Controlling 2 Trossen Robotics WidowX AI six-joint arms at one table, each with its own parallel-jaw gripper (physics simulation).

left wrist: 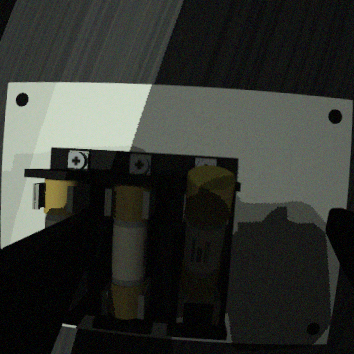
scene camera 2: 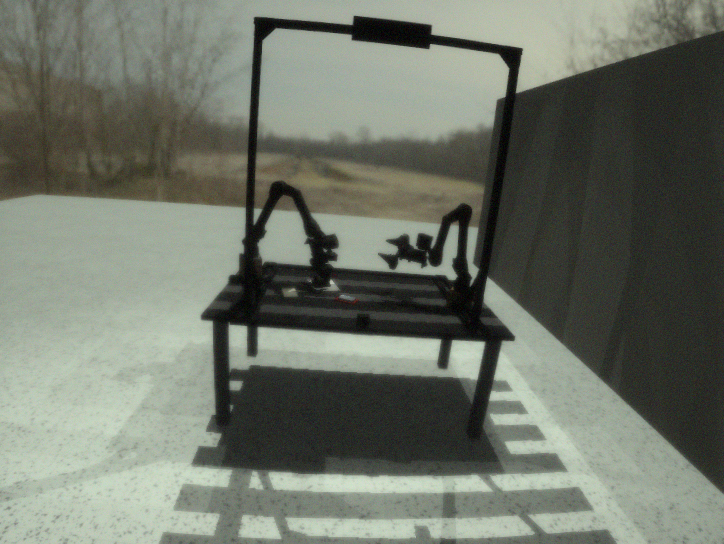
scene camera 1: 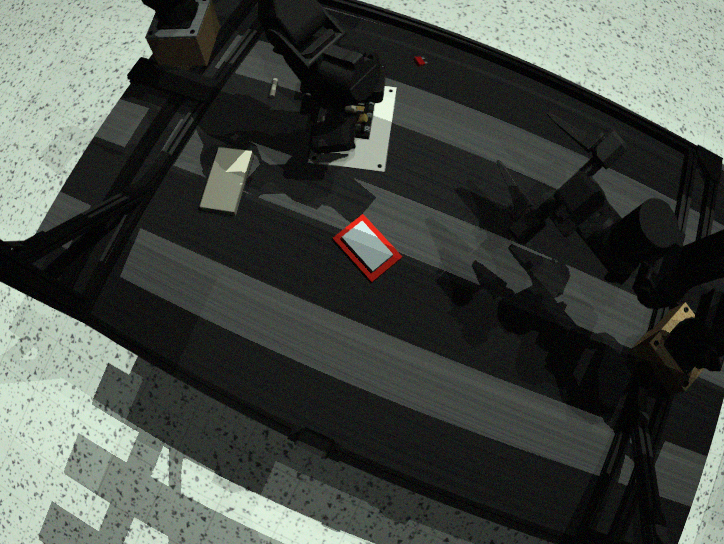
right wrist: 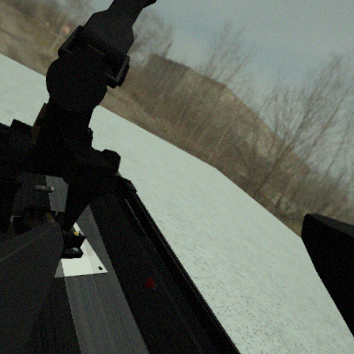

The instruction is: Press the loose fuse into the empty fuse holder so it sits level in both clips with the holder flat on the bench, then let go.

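Where they show: left gripper, between the fingertips: (left wrist: 210, 222) (scene camera 2: 325, 280) (scene camera 1: 354, 123); right gripper, between the fingertips: (scene camera 2: 382, 247) (scene camera 1: 522, 137) (right wrist: 183, 230); left arm's base, origin of its link: (scene camera 1: 177, 16); right arm's base, origin of its link: (scene camera 2: 461, 291) (scene camera 1: 686, 346).
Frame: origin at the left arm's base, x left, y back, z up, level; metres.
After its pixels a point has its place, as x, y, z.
A black fuse holder (left wrist: 105, 159) (scene camera 1: 361, 117) sits on a white plate (left wrist: 267, 140) {-0.196, -0.369, -0.107} (scene camera 1: 378, 143) {-0.187, -0.376, -0.107} (right wrist: 82, 265) {-0.104, -0.379, -0.107}. The middle fuse (left wrist: 128, 246) {-0.139, -0.326, -0.076} lies seated in its clips. The left one (left wrist: 56, 197) {-0.112, -0.343, -0.076} is partly hidden by a finger. The right-hand fuse (left wrist: 208, 225) {-0.166, -0.338, -0.061} lies in its slot with its far yellow cap over the holder's top bar; it looks tilted. My left gripper (left wrist: 210, 222) {-0.169, -0.335, -0.080} (scene camera 1: 333, 137) (scene camera 2: 322, 281) {-0.169, -0.335, -0.080} is open, low over the holder, with nothing between the fingers. My right gripper (scene camera 1: 506, 232) (scene camera 2: 389, 252) {-0.278, -0.561, 0.113} is open and empty, held high at the right.
A red-framed grey card (scene camera 1: 367, 248) {-0.375, -0.376, -0.095} lies mid-table. A beige box (scene camera 1: 225, 180) {-0.282, -0.139, -0.094} lies left of the plate. A small pale cylinder (scene camera 1: 274, 87) {-0.090, -0.185, -0.100} and a tiny red piece (scene camera 1: 420, 60) {0.000, -0.436, -0.103} (right wrist: 150, 282) {-0.003, -0.436, -0.103} lie near the far edge. A black gantry frame (scene camera 2: 252, 162) {-0.541, 0.071, 0.465} stands over the table.
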